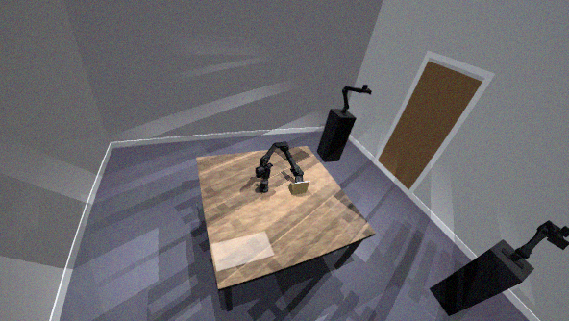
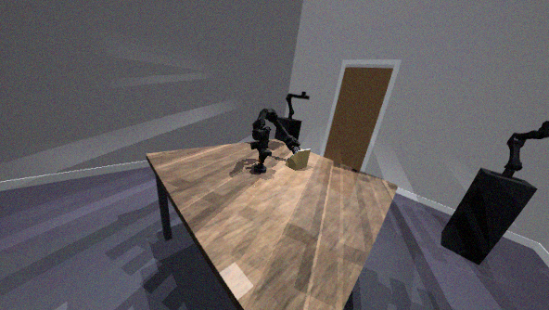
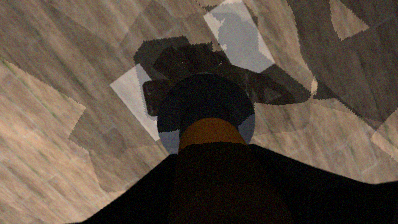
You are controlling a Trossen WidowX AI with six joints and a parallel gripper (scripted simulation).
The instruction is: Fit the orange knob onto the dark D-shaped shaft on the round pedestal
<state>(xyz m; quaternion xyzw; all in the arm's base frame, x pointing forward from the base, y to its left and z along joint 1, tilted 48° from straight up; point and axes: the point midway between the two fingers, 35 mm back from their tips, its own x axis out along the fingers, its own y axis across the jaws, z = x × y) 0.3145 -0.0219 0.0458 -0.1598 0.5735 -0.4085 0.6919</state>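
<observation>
Right now my gripper tip is 2 cm below the orange knob. The rest, counted from my gripper tip: round pedestal: 4 cm below.
</observation>
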